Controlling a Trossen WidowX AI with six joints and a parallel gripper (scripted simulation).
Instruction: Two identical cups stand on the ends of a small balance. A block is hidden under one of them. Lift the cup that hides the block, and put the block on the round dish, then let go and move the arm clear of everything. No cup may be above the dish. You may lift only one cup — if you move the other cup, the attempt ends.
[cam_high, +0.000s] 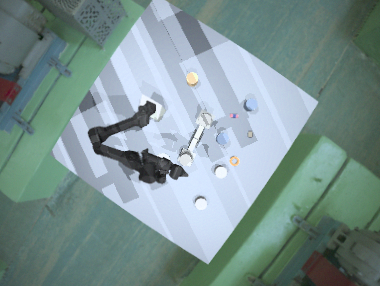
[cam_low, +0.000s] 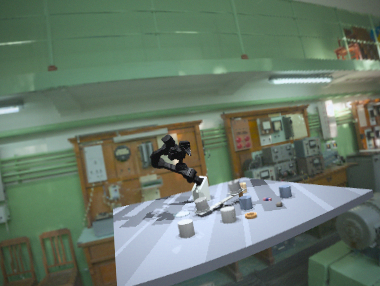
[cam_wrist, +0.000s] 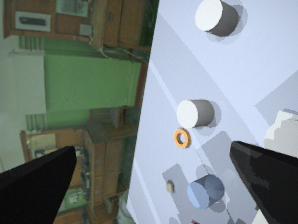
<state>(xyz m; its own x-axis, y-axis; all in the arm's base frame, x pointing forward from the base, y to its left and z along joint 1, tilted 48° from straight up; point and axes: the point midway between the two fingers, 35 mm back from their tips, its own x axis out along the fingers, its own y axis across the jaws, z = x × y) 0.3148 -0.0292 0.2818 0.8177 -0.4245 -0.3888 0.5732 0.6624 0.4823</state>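
Now: gripper tip 20 mm past the pale green block, 50 mm to the right of it and 270 mm above it. Round my gripper tip: white cup 20 mm behind, 310 mm to the left, 200 mm below; then round pale-blue dish 140 mm behind, 40 mm to the right, 310 mm below; then red-blue piece 130 mm ahead, 410 mm to the left, 310 mm below.
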